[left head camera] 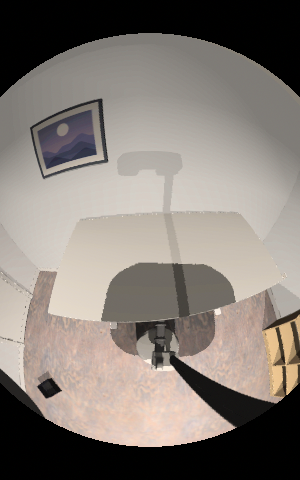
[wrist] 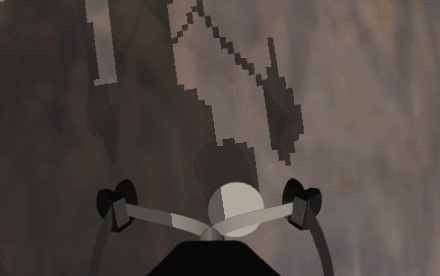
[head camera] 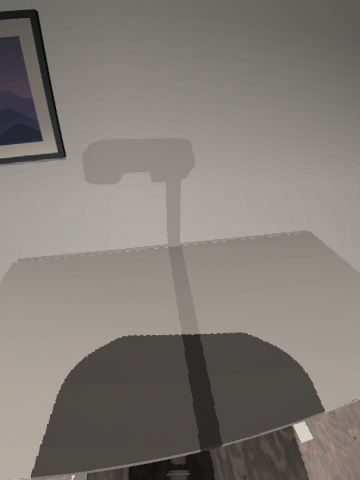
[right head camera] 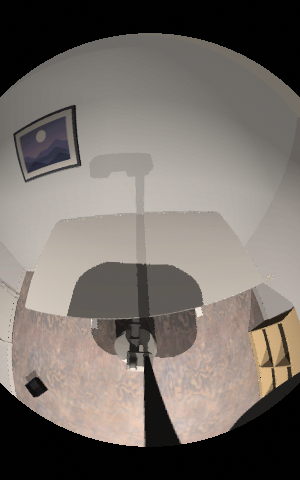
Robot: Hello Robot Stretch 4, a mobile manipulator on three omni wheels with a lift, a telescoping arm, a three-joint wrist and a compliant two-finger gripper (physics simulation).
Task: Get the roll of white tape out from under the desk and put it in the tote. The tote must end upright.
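Frame: origin at the robot's base, x up, y left, z back, level; metres.
Where they show: gripper, fingertip midpoint: (wrist: 210,196).
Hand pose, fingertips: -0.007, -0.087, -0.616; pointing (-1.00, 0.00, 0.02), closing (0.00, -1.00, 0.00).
Each offset is from my fingertips to the top centre of the thing, as dx, dy, dz. "*": to the spot under its first point. Level surfaces: height alone.
The roll of white tape {+0.003, -0.023, +0.011} (wrist: 242,197) shows as a pale disc in the wrist view, low and right of the centre. My gripper (wrist: 210,196) is open, with its fingertips wide apart. The roll shows between them, nearer the right finger, and appears to be below the fingers. The right finger's metal strip crosses in front of it. The desk {dx +0.929} (head camera: 100,310) (left head camera: 125,240) (right head camera: 100,240) hides the roll and the gripper in the head views. A small black box-like thing (left head camera: 49,386) (right head camera: 36,386) sits on the floor at the left; I cannot tell whether it is the tote.
White desk legs (head camera: 303,432) (left head camera: 217,311) (right head camera: 199,311) show at the desk's front edge. A tan shelf unit {* +0.058, -1.403, +0.849} (left head camera: 268,340) (right head camera: 254,345) stands at the right. A framed picture (head camera: 20,90) (left head camera: 70,142) (right head camera: 47,145) hangs on the wall. Dark shadows cross the floor in the wrist view.
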